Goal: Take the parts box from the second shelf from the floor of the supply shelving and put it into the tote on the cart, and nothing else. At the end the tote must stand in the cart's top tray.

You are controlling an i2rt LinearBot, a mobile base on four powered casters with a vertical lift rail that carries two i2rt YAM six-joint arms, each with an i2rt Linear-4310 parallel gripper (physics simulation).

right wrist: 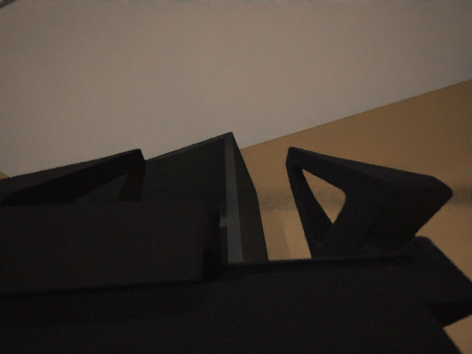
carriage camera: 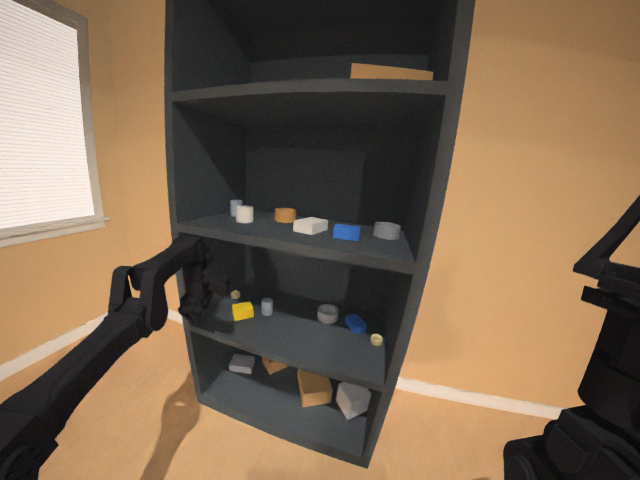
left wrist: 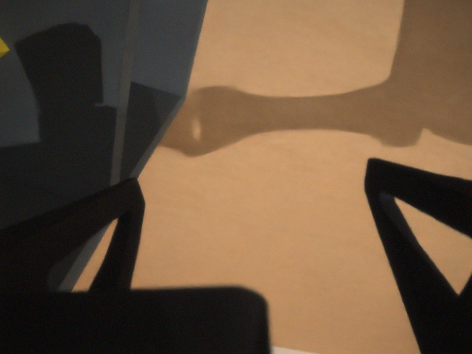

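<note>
The supply shelving is dark grey. On its second shelf from the floor a yellow box lies at the left and a blue box at the right; I cannot tell from a label which is the parts box. My left gripper is open and empty, at the shelving's left front, left of the yellow box; the floor shows between its fingers. My right gripper is open and empty, raised and away from the boxes. The tote and the cart do not show.
Also on that shelf are a grey cylinder, a grey ring and small pale rolls. The shelf board above runs over them. Cardboard boxes and pale boxes stand on the bottom shelf.
</note>
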